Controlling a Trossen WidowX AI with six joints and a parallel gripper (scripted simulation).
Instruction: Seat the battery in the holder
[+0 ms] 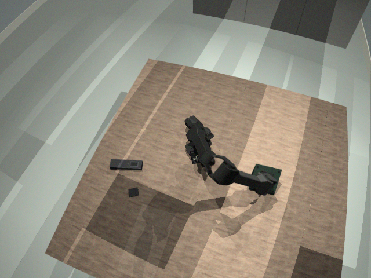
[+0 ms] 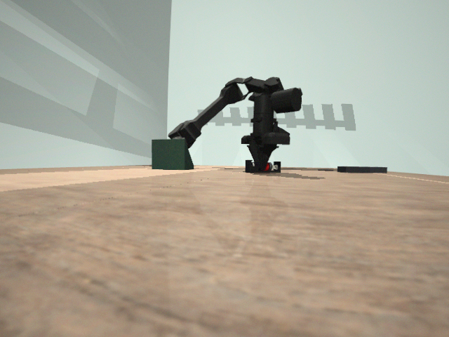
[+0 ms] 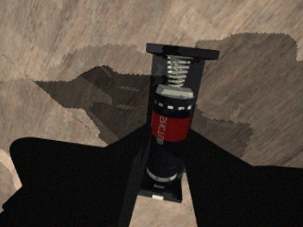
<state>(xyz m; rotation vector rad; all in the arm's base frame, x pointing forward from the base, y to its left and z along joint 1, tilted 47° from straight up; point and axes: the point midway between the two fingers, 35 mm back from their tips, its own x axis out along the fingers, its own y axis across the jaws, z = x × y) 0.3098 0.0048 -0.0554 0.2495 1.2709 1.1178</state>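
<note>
The battery lies 10 mm above my gripper tip. Round my gripper tip: small dark square 280 mm to the left, 250 mm ahead, 10 mm below; then flat black bar 340 mm ahead, 160 mm to the left, 10 mm above.
</note>
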